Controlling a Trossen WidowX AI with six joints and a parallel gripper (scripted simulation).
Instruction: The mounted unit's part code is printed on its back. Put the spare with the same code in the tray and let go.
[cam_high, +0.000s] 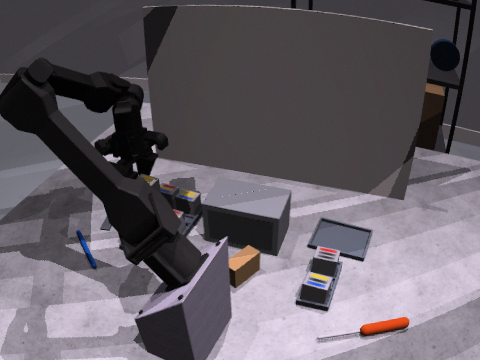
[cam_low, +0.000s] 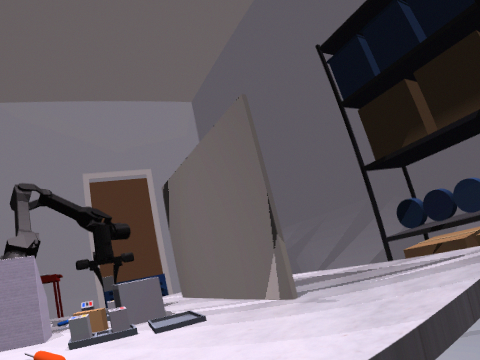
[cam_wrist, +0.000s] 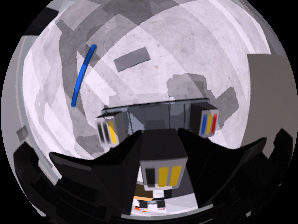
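My gripper tip is now 120 mm short of the dark tray, 430 mm to the left of it and 90 mm above it. The rest, counted from my gripper tip: grey unit: 70 mm ahead, 220 mm to the right, 40 mm below; blue pen: 140 mm behind, 70 mm to the left, 90 mm below; tan box: 50 mm behind, 270 mm to the right, 70 mm below.
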